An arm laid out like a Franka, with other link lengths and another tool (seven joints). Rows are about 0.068 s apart.
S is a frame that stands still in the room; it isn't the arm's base.
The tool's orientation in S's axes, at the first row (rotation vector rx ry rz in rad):
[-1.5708 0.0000 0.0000]
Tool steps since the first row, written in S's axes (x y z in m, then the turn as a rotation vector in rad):
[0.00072 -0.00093 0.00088 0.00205 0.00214 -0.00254]
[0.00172 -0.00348 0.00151 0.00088 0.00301 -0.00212]
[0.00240 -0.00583 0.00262 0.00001 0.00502 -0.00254]
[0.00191 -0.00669 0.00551 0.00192 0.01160 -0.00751]
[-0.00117 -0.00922 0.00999 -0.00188 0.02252 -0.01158]
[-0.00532 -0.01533 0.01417 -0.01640 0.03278 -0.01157]
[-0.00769 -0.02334 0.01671 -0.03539 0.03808 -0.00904]
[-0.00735 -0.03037 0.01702 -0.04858 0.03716 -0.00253]
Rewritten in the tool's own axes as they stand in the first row. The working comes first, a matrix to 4 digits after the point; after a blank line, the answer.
The tool's axes in the first row as the columns of a matrix, in S's axes (used below as rounded here):
[1.0000 0.0000 0.0000]
[0.0000 0.0000 1.0000]
[0.0000 -1.0000 0.0000]

[0.00072 -0.00088 -0.00093 0.00205 0.00254 0.00214]
[0.00172 -0.00151 -0.00348 0.00088 0.00212 0.00301]
[0.00240 -0.00262 -0.00583 0.00001 0.00254 0.00502]
[0.00191 -0.00551 -0.00669 0.00192 0.00751 0.01160]
[-0.00117 -0.00999 -0.00922 -0.00188 0.01158 0.02252]
[-0.00532 -0.01417 -0.01533 -0.01640 0.01157 0.03278]
[-0.00769 -0.01671 -0.02334 -0.03539 0.00904 0.03808]
[-0.00735 -0.01702 -0.03037 -0.04858 0.00253 0.03716]

